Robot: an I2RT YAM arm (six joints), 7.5 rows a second.
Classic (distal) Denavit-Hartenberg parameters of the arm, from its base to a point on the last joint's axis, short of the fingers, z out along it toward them. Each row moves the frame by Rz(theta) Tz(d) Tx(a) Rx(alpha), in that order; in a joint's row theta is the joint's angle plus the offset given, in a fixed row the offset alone. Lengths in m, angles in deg.
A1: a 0.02, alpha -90, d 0.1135, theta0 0
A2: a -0.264, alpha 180, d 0, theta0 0
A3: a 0.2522, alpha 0, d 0, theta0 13.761
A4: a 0.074, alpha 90, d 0, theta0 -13.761
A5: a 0, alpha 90, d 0, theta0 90
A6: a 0, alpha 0, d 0.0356, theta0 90
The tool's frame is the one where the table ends.
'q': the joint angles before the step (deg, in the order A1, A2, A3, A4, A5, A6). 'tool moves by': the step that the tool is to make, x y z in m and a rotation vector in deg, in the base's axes. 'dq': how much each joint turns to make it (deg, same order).
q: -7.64 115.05 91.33 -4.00 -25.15 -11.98
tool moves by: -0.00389 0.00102 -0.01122 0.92 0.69 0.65
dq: -0.01 -0.26 -2.77 1.91 -0.96 0.46
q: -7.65 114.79 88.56 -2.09 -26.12 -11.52
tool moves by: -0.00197 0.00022 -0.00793 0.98 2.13 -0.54
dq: 0.00 0.17 -0.92 -0.73 0.14 0.96
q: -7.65 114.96 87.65 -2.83 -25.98 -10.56
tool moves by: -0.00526 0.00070 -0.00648 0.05 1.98 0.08
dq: 0.00 -0.54 -1.53 -1.09 0.04 -0.25
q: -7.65 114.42 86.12 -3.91 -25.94 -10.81
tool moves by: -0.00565 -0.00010 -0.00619 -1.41 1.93 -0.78
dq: 0.00 -0.64 -1.54 -1.28 1.56 -1.05
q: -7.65 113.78 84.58 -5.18 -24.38 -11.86
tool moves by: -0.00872 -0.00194 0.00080 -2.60 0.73 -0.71
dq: -0.25 -1.76 -1.82 -1.15 1.91 -2.10
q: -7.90 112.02 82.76 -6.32 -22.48 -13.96
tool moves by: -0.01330 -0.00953 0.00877 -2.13 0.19 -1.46
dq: -1.38 -3.01 -1.86 -1.70 1.32 -1.81
